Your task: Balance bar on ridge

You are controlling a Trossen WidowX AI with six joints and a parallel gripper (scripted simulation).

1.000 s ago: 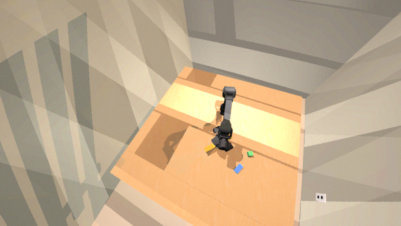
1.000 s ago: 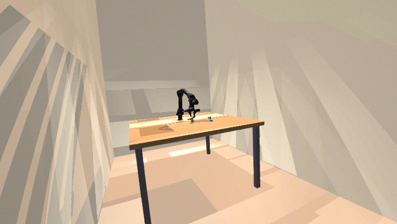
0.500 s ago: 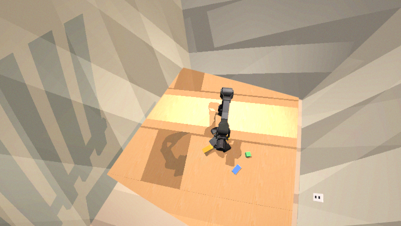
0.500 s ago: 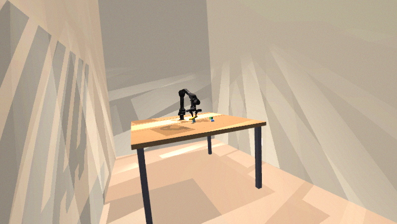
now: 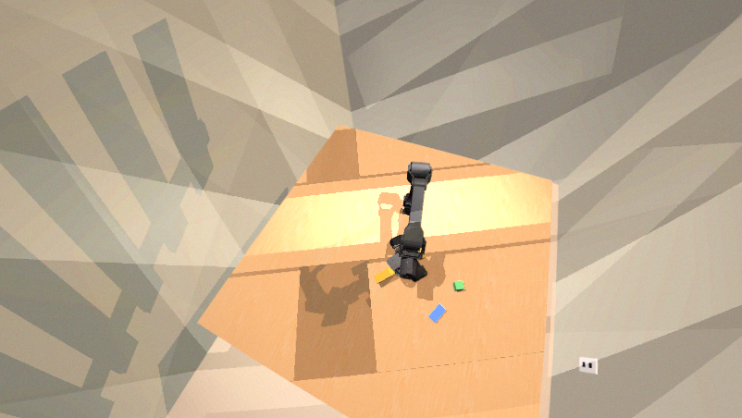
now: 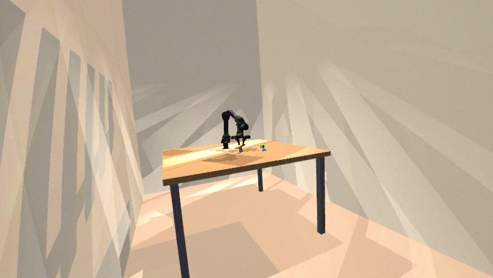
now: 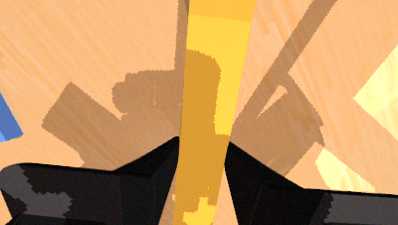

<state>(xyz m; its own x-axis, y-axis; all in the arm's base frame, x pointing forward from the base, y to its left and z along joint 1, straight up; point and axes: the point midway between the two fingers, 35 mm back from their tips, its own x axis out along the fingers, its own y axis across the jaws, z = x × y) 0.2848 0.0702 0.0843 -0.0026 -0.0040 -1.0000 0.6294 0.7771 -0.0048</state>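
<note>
Right now my gripper tip is 2 cm short of the yellow bar and 2 cm to the left of it. The rest, counted from my gripper tip: green cube: 23 cm to the left, 3 cm below; then flat blue block: 13 cm ahead, 18 cm to the left, 4 cm below.
</note>
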